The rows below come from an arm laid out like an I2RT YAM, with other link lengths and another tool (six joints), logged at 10 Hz.
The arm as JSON. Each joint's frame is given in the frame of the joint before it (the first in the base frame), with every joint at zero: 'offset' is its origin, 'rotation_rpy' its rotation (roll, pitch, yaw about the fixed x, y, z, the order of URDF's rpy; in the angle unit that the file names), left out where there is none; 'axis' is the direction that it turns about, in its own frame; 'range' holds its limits. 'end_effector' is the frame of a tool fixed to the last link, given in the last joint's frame.
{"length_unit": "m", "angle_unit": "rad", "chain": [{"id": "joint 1", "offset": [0.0, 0.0, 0.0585], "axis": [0.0, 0.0, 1.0], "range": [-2.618, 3.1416]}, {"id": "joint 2", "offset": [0.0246, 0.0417, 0.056], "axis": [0.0, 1.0, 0.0], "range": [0.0, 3.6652]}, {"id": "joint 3", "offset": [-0.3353, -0.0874, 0.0], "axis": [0.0, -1.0, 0.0], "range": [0.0, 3.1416]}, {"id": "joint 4", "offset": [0.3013, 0.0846, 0.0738], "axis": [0.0, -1.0, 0.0], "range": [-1.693, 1.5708]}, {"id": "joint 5", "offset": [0.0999, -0.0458, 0.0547], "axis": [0.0, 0.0, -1.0], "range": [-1.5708, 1.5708]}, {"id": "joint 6", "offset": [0.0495, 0.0, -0.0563], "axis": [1.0, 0.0, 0.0], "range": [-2.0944, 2.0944]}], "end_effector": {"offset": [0.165, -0.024, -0.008], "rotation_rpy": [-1.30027, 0.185, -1.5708]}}
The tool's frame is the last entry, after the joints.
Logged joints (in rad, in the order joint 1, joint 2, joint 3, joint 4, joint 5, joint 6), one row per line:
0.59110 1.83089 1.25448 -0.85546 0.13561 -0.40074
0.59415 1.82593 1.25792 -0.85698 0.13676 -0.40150
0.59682 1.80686 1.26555 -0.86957 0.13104 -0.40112
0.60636 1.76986 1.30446 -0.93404 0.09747 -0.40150
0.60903 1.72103 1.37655 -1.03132 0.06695 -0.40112
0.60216 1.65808 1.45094 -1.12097 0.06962 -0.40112
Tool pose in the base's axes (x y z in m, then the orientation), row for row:
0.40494 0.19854 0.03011 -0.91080 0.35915 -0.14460 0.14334
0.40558 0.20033 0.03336 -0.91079 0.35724 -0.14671 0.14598
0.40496 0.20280 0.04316 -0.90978 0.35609 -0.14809 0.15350
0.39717 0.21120 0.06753 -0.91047 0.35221 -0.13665 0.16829
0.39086 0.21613 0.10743 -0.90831 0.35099 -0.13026 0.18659
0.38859 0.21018 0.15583 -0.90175 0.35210 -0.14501 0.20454
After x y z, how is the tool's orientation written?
As a quaternion, x y z w.
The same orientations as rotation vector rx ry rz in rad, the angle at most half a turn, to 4 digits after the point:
-2.6265 1.0357 -0.4170
-2.6226 1.0287 -0.4224
-2.6087 1.0210 -0.4246
-2.5893 1.0017 -0.3886
-2.5575 0.9883 -0.3668
-2.5146 0.9819 -0.4044

